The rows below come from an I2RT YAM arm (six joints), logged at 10 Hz.
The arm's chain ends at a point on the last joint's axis. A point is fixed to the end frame.
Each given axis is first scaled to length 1.
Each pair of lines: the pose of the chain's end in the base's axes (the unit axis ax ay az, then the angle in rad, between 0 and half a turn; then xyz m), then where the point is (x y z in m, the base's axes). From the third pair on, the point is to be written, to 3 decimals.
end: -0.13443, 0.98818, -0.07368, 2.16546, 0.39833, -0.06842, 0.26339
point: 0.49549 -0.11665 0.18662
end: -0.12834, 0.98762, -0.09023, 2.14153, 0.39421, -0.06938, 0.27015
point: 0.49244 -0.12096 0.19700
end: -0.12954, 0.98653, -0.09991, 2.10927, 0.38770, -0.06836, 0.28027
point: 0.488 -0.121 0.211
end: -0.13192, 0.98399, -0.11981, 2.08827, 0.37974, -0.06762, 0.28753
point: 0.481 -0.123 0.223
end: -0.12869, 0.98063, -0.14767, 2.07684, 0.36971, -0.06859, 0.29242
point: 0.471 -0.129 0.232
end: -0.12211, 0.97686, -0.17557, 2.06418, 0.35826, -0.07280, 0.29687
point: 0.459 -0.139 0.241
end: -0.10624, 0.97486, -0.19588, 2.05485, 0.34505, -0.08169, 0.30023
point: 0.444 -0.152 0.247
